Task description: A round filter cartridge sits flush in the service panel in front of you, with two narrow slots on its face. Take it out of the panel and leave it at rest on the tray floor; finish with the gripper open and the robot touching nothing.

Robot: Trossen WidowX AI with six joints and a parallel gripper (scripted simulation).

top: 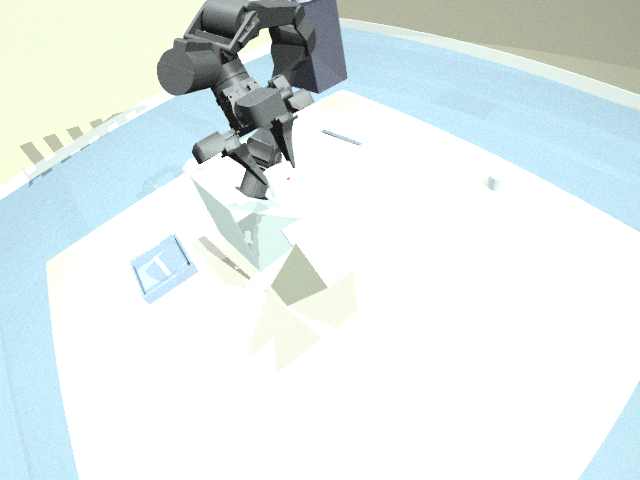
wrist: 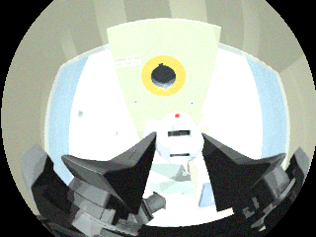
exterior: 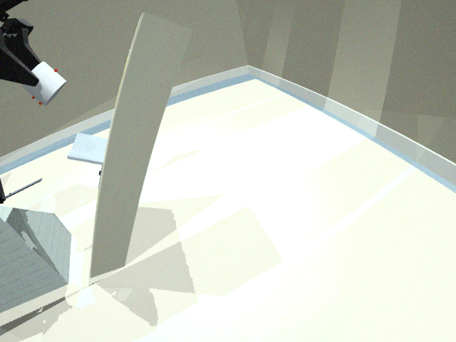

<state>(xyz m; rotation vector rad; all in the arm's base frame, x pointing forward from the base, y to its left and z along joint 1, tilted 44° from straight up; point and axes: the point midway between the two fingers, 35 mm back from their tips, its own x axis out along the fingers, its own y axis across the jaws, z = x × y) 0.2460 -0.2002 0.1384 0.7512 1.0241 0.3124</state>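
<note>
Right now the grey tray is 360 mm behind my gripper tip, 310 mm below it and 230 mm to the right of it. The rest, counted from my gripper tip: round filter cartridge (right at my gripper tip); small flat plate (710 mm behind, 310 mm below, 70 mm to the left); pale service panel (130 mm below, 70 mm ahead, 10 mm to the left).
</note>
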